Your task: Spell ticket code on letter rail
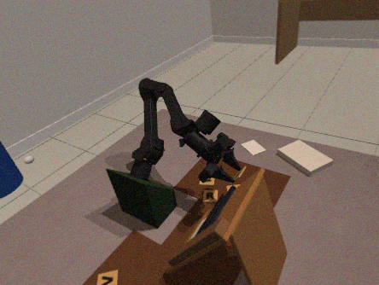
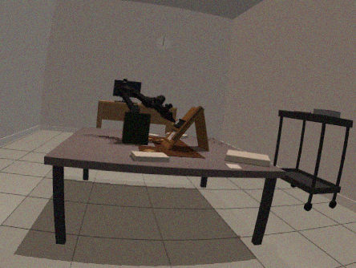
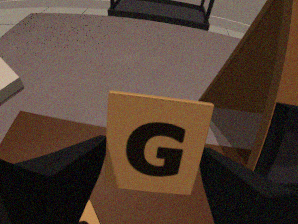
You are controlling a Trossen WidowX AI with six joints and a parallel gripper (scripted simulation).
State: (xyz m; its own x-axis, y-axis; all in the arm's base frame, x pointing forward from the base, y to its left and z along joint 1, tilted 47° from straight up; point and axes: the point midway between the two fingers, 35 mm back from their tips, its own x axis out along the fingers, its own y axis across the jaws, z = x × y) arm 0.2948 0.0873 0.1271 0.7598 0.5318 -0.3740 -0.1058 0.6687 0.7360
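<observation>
Right now the white ticket is 170 mm to the right of my gripper tip, 80 mm below it and 30 mm behind it. The rest, counted from my gripper tip: brown mat (160 mm below, 140 mm to the right, 120 mm behind); then tan letter tile (right at my gripper tip).
</observation>
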